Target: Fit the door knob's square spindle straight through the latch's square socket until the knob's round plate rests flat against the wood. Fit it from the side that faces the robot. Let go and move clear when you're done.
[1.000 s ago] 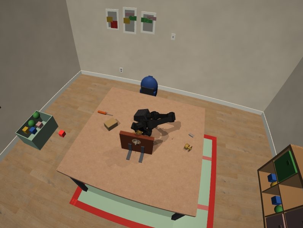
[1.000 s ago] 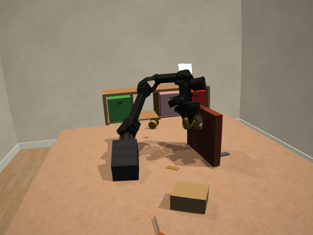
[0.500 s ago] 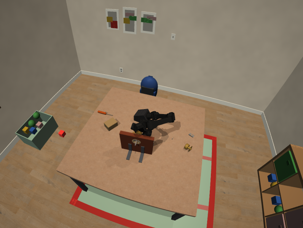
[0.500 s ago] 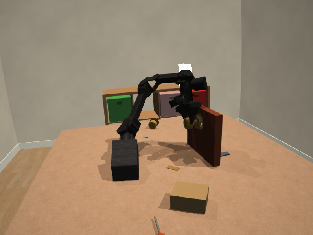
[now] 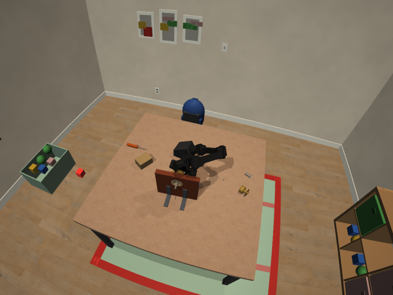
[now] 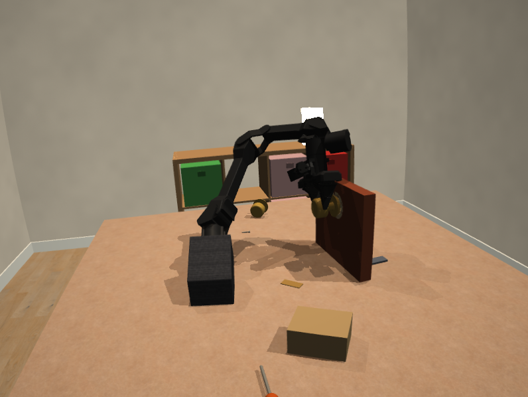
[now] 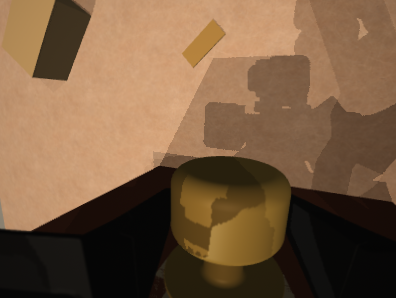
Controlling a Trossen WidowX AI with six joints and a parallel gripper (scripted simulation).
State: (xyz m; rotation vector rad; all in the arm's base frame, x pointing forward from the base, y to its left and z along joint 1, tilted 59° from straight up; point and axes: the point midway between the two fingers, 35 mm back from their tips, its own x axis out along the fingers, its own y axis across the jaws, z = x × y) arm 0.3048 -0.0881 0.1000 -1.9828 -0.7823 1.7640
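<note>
Right now the dark red wooden door panel is 70 mm ahead of my hand and 50 mm below it. Round my hand: screwdriver: 530 mm to the right, 210 mm behind, 190 mm below; then tan box: 380 mm to the right, 170 mm below, 90 mm behind; then flat plate: 200 mm below, 110 mm to the right, 100 mm behind.
</note>
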